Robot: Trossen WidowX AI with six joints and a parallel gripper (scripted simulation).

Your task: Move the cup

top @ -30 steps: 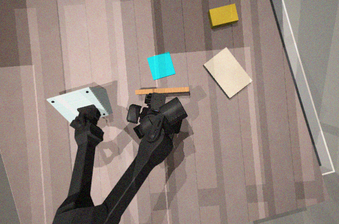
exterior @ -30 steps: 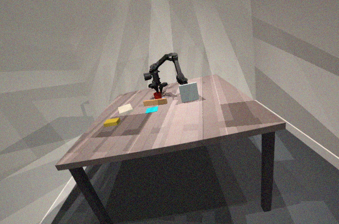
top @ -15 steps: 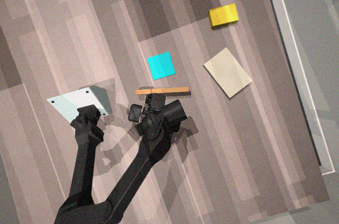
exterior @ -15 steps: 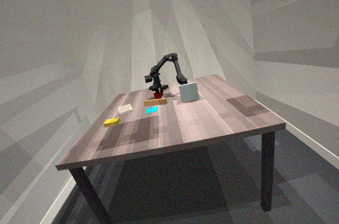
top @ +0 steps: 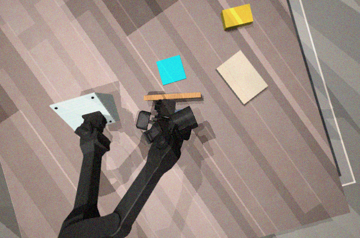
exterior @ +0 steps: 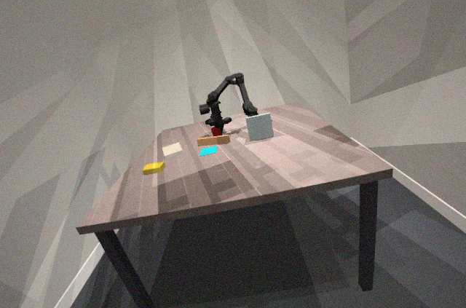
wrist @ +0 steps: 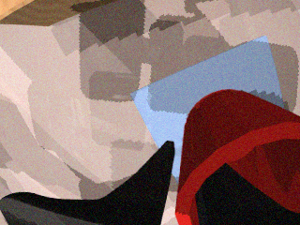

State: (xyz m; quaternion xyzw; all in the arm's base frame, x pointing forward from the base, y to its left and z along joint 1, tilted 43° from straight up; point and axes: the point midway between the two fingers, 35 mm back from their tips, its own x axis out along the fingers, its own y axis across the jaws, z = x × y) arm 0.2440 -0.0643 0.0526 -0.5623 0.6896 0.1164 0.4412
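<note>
The blue pad lies 5 cm below my gripper tip, 3 cm ahead of it and 2 cm to the right of it. From my gripper tip the other things lie so: orange bar (9 cm to the left, 5 cm ahead, 2 cm below); red cup (3 cm ahead, 2 cm to the right); cyan pad (20 cm to the left, 7 cm ahead, 5 cm below).
</note>
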